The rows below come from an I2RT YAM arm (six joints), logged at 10 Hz.
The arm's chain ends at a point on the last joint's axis. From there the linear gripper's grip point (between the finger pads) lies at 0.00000 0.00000 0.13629 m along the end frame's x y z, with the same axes.
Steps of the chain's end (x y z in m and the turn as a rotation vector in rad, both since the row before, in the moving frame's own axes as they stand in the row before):
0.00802, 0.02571, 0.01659, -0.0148, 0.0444, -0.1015
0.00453, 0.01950, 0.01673, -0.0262, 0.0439, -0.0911
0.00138, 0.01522, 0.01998, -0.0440, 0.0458, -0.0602
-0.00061, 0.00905, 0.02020, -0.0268, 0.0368, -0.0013
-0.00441, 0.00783, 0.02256, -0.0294, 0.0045, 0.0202
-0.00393, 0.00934, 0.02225, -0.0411, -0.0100, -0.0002
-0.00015, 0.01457, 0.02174, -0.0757, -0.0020, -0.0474
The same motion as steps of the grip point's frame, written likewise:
0.01416, 0.02742, 0.01644, -0.0148, 0.0444, -0.1015
0.01066, 0.02279, 0.01655, -0.0262, 0.0439, -0.0911
0.00779, 0.02102, 0.01971, -0.0440, 0.0458, -0.0602
0.00441, 0.01270, 0.02006, -0.0268, 0.0368, -0.0013
-0.00384, 0.01184, 0.02250, -0.0294, 0.0045, 0.0202
-0.00529, 0.01494, 0.02213, -0.0411, -0.0100, -0.0002
-0.00018, 0.02488, 0.02135, -0.0757, -0.0020, -0.0474

